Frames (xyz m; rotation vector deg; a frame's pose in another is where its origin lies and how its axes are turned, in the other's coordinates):
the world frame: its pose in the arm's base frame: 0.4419 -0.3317 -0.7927 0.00 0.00 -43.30
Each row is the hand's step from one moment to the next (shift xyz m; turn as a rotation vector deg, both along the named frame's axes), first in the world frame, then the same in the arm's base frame.
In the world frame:
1: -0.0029 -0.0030 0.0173 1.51 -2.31 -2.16
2: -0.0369 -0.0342 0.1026 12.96 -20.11 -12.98
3: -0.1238 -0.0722 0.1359 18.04 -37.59 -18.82
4: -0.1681 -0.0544 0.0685 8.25 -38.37 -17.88
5: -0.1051 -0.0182 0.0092 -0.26 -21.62 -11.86
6: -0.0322 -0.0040 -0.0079 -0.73 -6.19 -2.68
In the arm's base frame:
1: -0.0042 -0.0002 0.0173 -0.49 -2.72 -2.16
2: -0.0503 0.0004 0.1026 -4.36 -23.52 -12.98
3: -0.1396 0.0324 0.1359 -12.65 -39.73 -18.82
4: -0.1596 0.0757 0.0685 -20.31 -33.58 -17.88
5: -0.0890 0.0588 0.0092 -15.02 -15.56 -11.86
6: -0.0262 0.0192 -0.0079 -4.78 -4.00 -2.68

